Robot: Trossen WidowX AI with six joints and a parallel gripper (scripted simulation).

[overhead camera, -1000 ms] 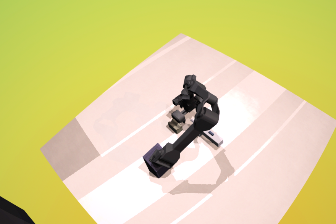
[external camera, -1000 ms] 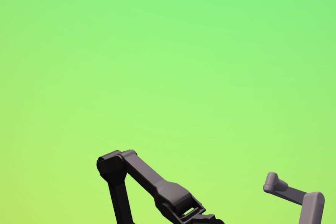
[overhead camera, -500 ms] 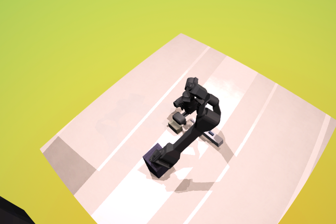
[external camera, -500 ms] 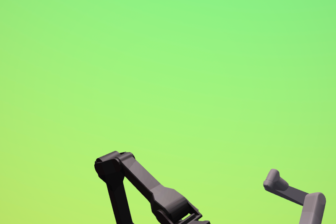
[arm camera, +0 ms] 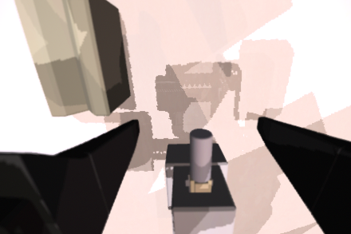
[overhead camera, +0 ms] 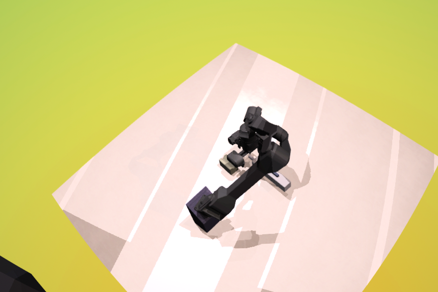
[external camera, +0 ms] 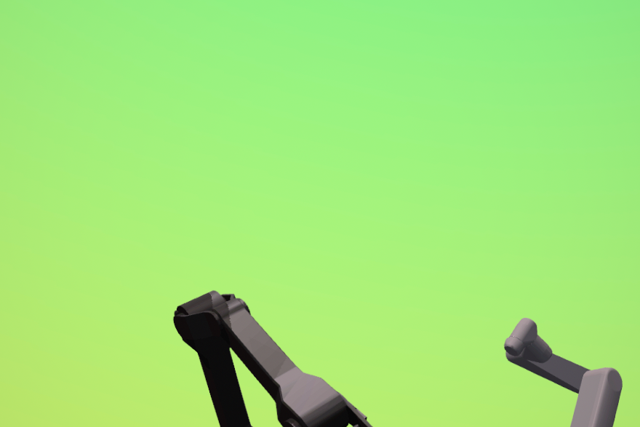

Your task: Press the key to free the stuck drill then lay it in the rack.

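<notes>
Right now my gripper tip is 20 mm past the drill, 60 mm to the left of it and 30 mm below it. From my gripper tip the other things lie so: grey block (30 mm behind, 110 mm to the right, 20 mm above); dark blue key (40 mm behind, 140 mm to the right, 30 mm above).
</notes>
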